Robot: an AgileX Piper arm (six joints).
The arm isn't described. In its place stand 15 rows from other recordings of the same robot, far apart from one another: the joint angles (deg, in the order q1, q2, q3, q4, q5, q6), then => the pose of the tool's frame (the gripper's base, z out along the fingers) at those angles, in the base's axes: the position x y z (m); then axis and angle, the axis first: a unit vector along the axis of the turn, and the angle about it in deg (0 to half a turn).
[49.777, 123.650, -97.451, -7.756, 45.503, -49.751] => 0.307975 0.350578 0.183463 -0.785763 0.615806 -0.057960 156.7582
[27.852, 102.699, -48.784, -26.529, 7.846, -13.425] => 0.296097 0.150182 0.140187 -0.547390 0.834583 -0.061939 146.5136
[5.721, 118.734, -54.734, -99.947, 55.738, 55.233] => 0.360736 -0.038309 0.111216 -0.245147 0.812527 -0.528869 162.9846
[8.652, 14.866, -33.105, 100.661, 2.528, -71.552] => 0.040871 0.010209 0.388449 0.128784 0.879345 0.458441 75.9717
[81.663, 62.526, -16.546, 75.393, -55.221, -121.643] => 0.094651 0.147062 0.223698 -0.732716 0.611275 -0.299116 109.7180
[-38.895, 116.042, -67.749, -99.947, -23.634, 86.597] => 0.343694 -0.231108 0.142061 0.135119 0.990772 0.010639 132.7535
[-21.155, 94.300, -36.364, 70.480, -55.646, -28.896] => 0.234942 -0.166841 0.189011 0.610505 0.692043 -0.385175 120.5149
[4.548, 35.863, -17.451, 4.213, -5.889, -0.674] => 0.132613 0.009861 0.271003 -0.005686 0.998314 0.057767 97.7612
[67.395, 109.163, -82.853, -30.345, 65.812, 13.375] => 0.184573 0.334193 0.226126 -0.536617 0.826360 -0.170794 159.8634
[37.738, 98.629, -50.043, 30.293, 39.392, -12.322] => 0.214577 0.202907 0.154839 -0.234243 0.954114 0.186540 177.8791
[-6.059, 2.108, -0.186, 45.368, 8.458, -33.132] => 0.059482 0.003265 0.202816 0.106320 0.989249 0.100407 93.4875
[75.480, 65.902, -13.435, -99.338, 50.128, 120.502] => 0.105182 0.131253 0.191302 -0.286678 0.957149 0.040997 112.9910
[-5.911, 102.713, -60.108, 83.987, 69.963, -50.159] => 0.338107 0.050470 0.228250 0.022527 0.814508 0.579714 159.8075
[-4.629, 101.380, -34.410, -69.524, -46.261, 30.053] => 0.284727 0.038741 0.136485 -0.386295 0.895083 0.222716 124.7074
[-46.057, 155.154, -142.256, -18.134, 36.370, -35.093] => 0.396922 -0.436047 0.133053 0.006827 0.932949 -0.359944 156.5331
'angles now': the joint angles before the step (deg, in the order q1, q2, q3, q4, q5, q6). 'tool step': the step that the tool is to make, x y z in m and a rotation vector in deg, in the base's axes. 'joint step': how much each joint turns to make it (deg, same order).
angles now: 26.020 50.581 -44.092 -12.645 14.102 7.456
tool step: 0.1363 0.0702 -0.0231 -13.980 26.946 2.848
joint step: 0.006 37.144 -31.882 11.041 24.701 -13.080
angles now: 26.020 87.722 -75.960 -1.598 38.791 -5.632
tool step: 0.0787 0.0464 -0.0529 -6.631 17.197 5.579
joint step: 0.005 24.449 -24.576 5.742 18.641 -7.102
